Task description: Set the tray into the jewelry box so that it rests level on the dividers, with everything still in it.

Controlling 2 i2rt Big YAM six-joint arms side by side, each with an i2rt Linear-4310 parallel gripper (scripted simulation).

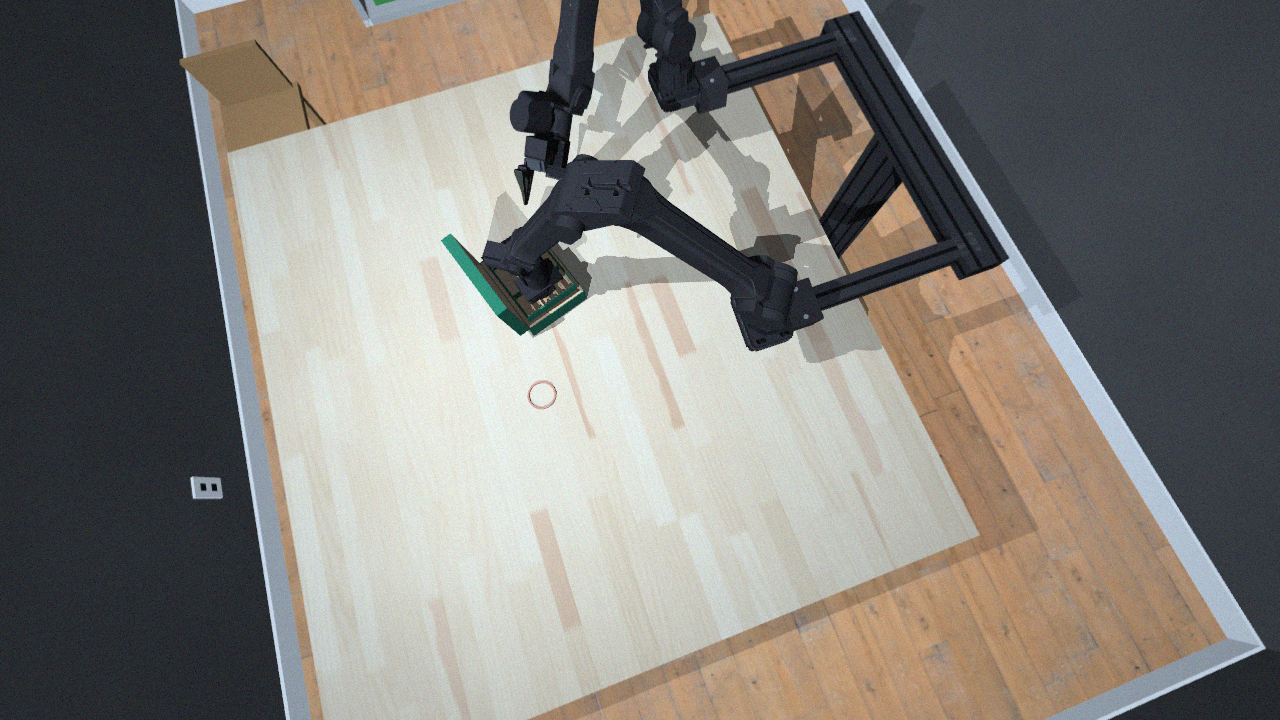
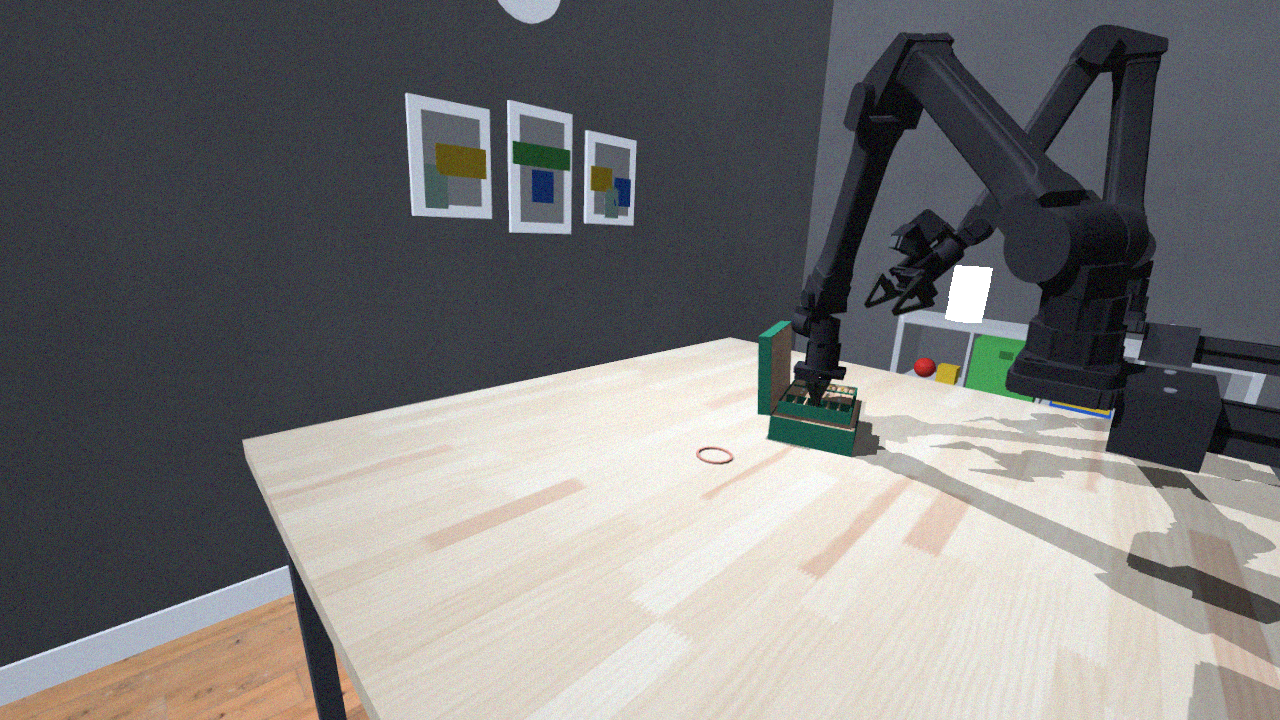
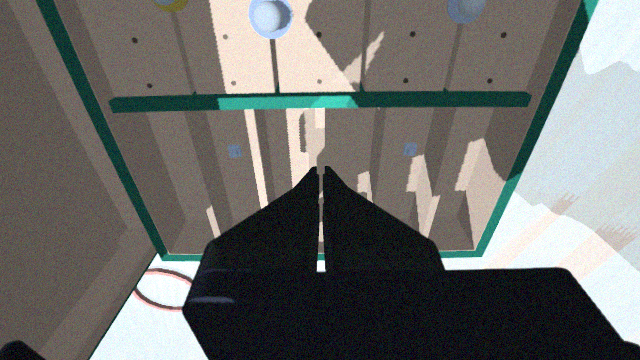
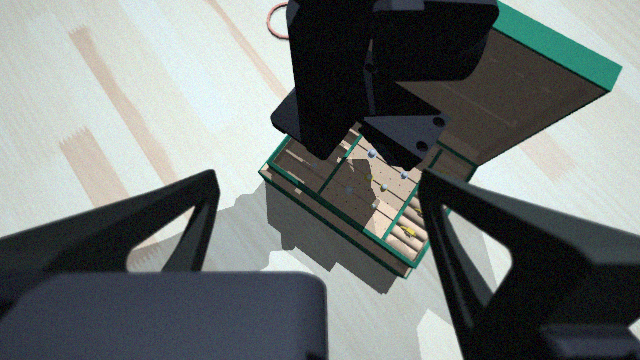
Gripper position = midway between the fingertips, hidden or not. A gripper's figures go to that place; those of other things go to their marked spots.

My left gripper point(image 2: 814, 411): 1.15 m from the lens. My right gripper point(image 2: 878, 309): 1.15 m from the lens. A green-rimmed tray point(image 2: 791, 402) is 1.12 m from the lens.
